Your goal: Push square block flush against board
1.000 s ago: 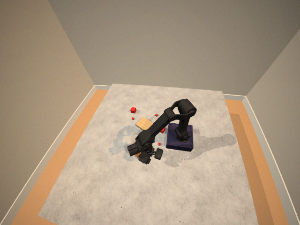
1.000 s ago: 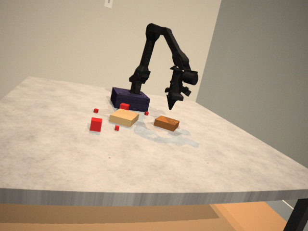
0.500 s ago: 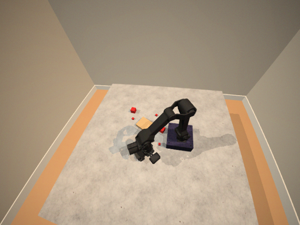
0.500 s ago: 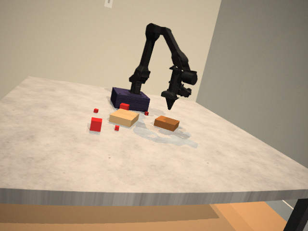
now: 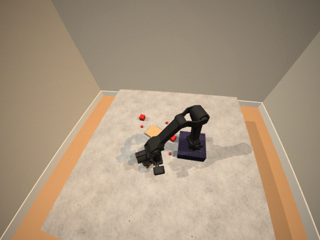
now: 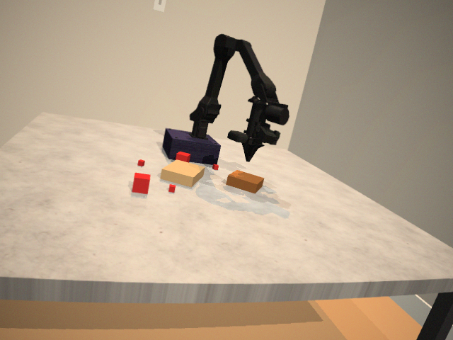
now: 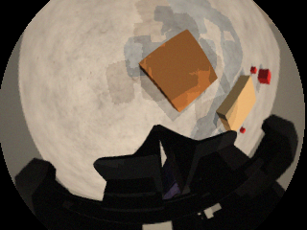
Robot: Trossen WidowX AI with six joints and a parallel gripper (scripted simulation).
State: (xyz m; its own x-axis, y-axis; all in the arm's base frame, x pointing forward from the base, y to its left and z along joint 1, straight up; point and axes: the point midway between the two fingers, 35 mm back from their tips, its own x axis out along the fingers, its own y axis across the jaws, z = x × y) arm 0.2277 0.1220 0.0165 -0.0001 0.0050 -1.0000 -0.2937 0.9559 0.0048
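My gripper tip is 90 mm short of the square block, 30 mm to the left of it and 40 mm above it. Round my gripper tip: board 60 mm ahead, 240 mm to the right, 40 mm below.
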